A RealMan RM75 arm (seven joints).
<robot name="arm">
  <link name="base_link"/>
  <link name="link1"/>
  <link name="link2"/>
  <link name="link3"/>
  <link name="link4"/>
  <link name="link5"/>
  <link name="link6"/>
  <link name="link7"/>
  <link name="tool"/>
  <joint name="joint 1" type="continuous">
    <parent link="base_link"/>
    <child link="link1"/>
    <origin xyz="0 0 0.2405"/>
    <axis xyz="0 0 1"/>
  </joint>
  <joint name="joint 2" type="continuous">
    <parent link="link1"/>
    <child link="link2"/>
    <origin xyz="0 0 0"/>
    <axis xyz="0 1 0"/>
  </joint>
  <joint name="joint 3" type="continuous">
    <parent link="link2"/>
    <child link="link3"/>
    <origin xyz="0 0 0.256"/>
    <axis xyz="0 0 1"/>
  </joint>
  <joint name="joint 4" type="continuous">
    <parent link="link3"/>
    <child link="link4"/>
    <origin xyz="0 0 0"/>
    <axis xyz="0 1 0"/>
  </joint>
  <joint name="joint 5" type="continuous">
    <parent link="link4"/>
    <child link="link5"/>
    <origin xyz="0 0 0.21"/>
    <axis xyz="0 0 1"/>
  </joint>
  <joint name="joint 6" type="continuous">
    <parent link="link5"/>
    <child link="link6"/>
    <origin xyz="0 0 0"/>
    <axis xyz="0 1 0"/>
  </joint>
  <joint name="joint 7" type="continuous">
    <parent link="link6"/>
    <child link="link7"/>
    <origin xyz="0 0 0.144"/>
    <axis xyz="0 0 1"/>
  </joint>
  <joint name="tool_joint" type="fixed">
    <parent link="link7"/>
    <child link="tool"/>
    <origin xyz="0 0 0"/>
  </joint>
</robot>
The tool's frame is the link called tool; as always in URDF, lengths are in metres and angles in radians. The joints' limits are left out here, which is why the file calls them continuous.
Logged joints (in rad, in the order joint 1, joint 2, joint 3, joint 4, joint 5, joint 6, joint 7), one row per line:
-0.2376, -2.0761, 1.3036, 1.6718, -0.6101, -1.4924, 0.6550
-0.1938, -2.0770, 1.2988, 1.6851, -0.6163, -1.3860, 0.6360
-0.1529, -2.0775, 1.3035, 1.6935, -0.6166, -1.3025, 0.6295
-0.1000, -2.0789, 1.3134, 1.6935, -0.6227, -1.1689, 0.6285
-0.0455, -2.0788, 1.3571, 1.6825, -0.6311, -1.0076, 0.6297
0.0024, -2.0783, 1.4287, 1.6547, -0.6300, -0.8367, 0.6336
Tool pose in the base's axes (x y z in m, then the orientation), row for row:
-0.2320, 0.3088, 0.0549, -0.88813, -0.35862, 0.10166, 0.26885
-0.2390, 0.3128, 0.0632, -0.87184, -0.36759, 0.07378, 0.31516
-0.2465, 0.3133, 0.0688, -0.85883, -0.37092, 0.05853, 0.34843
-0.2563, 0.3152, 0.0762, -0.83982, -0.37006, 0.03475, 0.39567
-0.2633, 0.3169, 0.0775, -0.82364, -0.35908, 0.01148, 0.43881
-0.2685, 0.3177, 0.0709, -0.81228, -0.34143, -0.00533, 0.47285
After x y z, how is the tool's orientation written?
As a quaternion, x y z w.
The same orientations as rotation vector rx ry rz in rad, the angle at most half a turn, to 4 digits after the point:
-2.3948, -0.9670, 0.2741
-2.2970, -0.9685, 0.1944
-2.2263, -0.9615, 0.1517
-2.1288, -0.9380, 0.0881
-2.0468, -0.8923, 0.0285
-1.9880, -0.8356, -0.0130

